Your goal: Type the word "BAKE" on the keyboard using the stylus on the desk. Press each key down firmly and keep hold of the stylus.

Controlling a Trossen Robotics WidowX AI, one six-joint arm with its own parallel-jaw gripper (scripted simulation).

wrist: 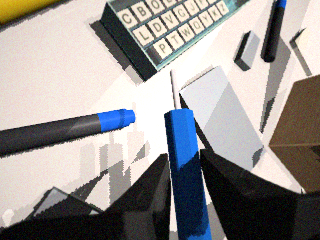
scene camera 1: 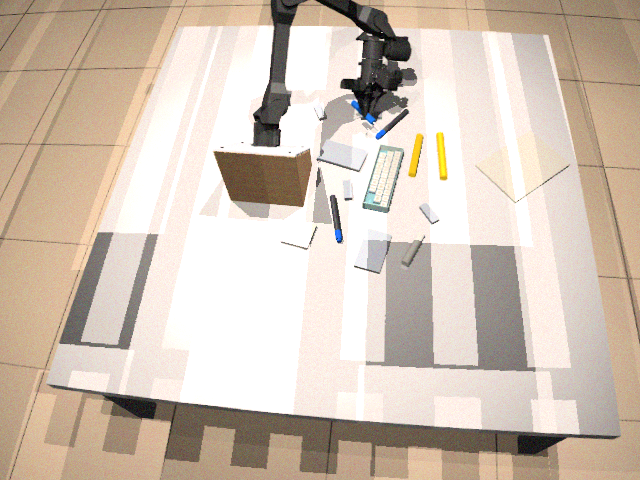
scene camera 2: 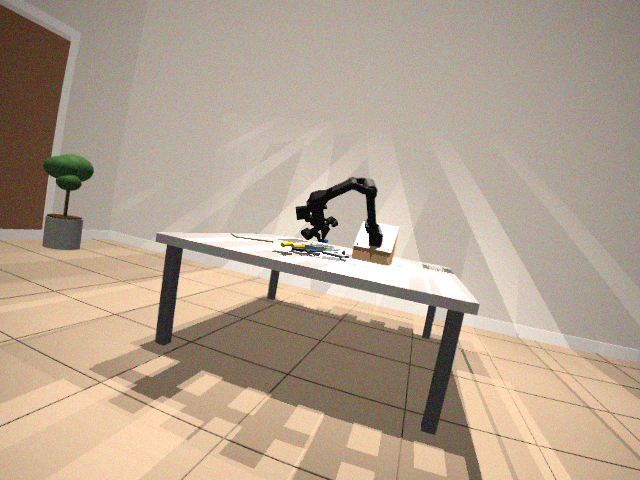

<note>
In view: my gripper (scene camera 1: 367, 116).
My gripper shows as well in the wrist view (wrist: 184, 158).
</note>
